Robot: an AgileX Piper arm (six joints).
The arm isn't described. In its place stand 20 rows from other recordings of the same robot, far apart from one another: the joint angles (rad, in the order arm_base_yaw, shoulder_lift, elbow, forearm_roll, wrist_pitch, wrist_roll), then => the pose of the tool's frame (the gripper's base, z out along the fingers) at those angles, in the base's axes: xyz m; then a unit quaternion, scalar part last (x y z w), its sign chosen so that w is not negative.
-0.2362 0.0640 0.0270 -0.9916 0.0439 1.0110 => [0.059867 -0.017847 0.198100 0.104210 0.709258 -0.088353 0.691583]
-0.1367 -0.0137 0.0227 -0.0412 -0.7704 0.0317 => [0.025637 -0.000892 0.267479 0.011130 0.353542 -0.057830 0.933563]
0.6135 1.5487 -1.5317 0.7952 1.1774 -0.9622 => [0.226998 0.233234 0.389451 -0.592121 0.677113 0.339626 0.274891]
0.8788 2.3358 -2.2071 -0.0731 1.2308 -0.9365 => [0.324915 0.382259 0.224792 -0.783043 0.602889 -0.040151 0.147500]
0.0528 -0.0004 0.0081 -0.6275 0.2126 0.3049 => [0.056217 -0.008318 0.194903 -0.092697 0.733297 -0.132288 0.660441]
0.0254 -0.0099 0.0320 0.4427 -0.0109 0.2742 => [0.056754 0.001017 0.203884 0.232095 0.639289 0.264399 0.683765]
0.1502 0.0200 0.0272 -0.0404 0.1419 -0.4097 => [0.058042 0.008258 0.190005 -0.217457 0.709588 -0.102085 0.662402]
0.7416 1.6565 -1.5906 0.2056 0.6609 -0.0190 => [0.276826 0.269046 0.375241 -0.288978 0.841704 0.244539 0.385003]
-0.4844 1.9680 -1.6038 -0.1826 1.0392 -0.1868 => [0.360919 -0.206017 0.234239 0.110971 0.982179 -0.120784 0.091769]
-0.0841 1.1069 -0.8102 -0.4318 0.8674 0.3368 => [0.199327 -0.045951 0.288297 0.105520 0.945979 -0.160673 0.261101]
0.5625 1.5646 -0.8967 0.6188 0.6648 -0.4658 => [0.230800 0.184000 0.208929 -0.282838 0.919761 0.231359 0.143230]
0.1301 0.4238 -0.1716 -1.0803 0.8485 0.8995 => [0.070755 -0.051482 0.213225 0.104831 0.847125 -0.288132 0.434016]
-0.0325 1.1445 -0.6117 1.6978 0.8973 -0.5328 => [0.211409 0.063721 0.291528 0.223473 0.734712 0.589896 0.249562]
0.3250 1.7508 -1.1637 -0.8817 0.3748 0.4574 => [0.371466 0.098032 0.233845 -0.263058 0.869468 -0.143339 0.392785]
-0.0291 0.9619 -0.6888 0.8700 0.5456 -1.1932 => [0.192435 0.030508 0.307692 -0.254909 0.823678 0.071743 0.501427]
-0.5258 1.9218 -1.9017 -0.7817 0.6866 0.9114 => [0.373179 -0.263537 0.377524 0.427190 0.718346 -0.262019 0.482528]
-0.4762 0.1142 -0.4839 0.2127 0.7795 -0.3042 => [0.028264 0.000615 0.296342 0.086908 0.802405 -0.124220 0.577202]
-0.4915 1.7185 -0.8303 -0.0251 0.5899 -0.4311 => [0.251859 -0.136265 0.142373 0.020316 0.995719 -0.047046 0.076921]
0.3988 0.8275 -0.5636 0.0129 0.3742 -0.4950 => [0.152413 0.064689 0.286983 -0.373491 0.788806 -0.018487 0.487799]
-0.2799 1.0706 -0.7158 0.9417 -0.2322 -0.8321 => [0.220935 -0.081125 0.332692 0.200565 0.723284 -0.130043 0.647860]
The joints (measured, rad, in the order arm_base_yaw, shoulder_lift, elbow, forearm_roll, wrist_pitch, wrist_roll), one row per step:
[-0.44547 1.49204 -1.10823 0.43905 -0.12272 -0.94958]
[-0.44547 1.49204 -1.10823 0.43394 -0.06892 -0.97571]
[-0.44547 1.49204 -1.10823 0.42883 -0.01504 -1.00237]
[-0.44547 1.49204 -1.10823 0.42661 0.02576 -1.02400]
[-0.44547 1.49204 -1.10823 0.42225 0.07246 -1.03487]
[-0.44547 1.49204 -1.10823 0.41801 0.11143 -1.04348]
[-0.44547 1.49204 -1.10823 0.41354 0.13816 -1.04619]
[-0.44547 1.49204 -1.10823 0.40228 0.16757 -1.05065]
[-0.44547 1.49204 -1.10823 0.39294 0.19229 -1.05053]
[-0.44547 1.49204 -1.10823 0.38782 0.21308 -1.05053]
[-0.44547 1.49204 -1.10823 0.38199 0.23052 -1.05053]
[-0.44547 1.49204 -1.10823 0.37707 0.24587 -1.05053]
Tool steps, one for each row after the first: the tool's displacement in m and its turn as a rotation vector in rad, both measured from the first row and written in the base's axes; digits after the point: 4 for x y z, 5 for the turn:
[0.0001 0.0023 -0.0043 0.00001 0.05519 0.02868]
[0.0000 0.0046 -0.0086 -0.00047 0.11016 0.05852]
[-0.0002 0.0064 -0.0119 -0.00066 0.15130 0.08178]
[-0.0007 0.0086 -0.0155 0.00958 0.19286 0.10587]
[-0.0012 0.0104 -0.0185 0.01804 0.22751 0.12616]
[-0.0016 0.0116 -0.0206 0.02528 0.25067 0.13949]
[-0.0023 0.0129 -0.0228 0.02650 0.27981 0.15561]
[-0.0028 0.0140 -0.0247 0.03102 0.30280 0.16775]
[-0.0034 0.0149 -0.0263 0.03711 0.32090 0.17744]
[-0.0039 0.0157 -0.0276 0.04090 0.33688 0.18570]
[-0.0043 0.0163 -0.0287 0.04444 0.35088 0.19287]

